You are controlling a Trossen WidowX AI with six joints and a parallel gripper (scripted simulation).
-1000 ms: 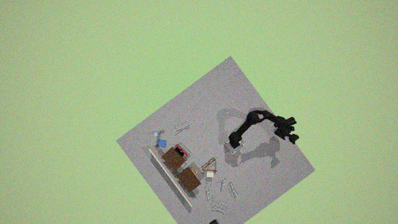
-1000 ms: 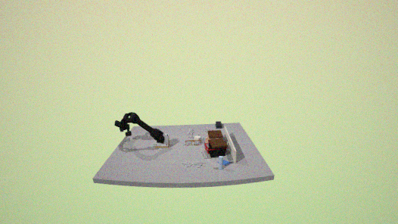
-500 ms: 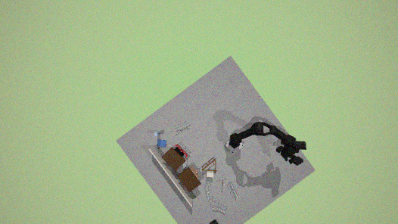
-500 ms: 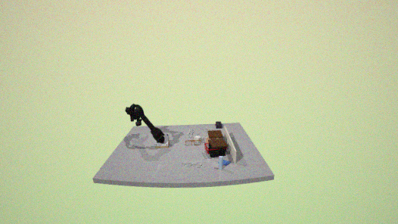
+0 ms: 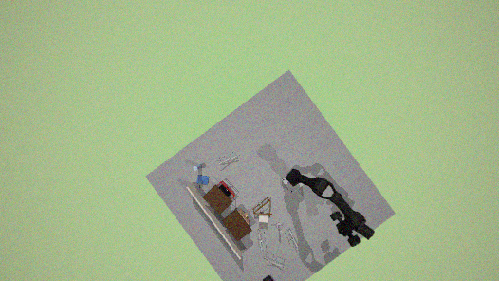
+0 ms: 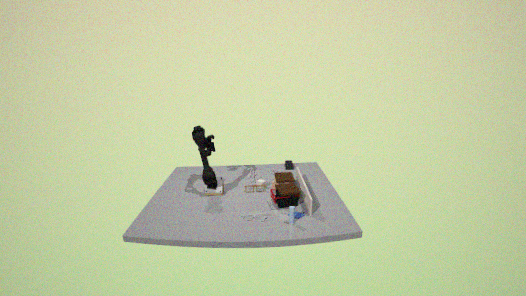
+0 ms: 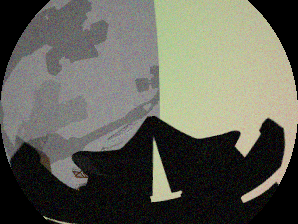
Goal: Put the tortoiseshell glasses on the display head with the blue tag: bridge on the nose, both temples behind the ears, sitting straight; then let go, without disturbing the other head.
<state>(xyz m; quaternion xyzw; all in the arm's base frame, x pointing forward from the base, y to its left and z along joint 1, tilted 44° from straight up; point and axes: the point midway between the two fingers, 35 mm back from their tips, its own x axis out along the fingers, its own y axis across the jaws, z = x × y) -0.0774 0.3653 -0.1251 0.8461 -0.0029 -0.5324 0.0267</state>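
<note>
My gripper tip is 380 mm short of the white block, 250 mm to the left of it and 180 mm above it. From my gripper tip the other things lie so: black box: 590 mm ahead, 220 mm to the left, 190 mm below; then white panel: 670 mm ahead, 430 mm to the right, 150 mm below; then display head: 520 mm ahead, 330 mm to the right, 150 mm below.
</note>
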